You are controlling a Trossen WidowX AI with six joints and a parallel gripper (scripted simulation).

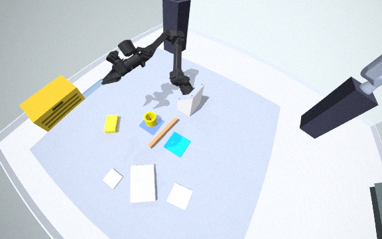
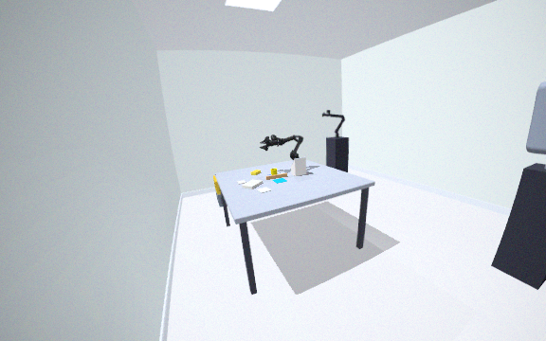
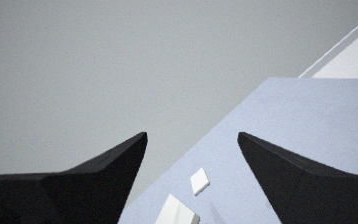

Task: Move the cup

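My gripper tip is now 30 cm above the yellow cup, 14 cm to the right of it and 11 cm past it. From my gripper tip the other things lie so: wooden bar: 33 cm below, 25 cm to the left, 10 cm behind; cyan pad: 35 cm to the left, 34 cm below, 10 cm behind.
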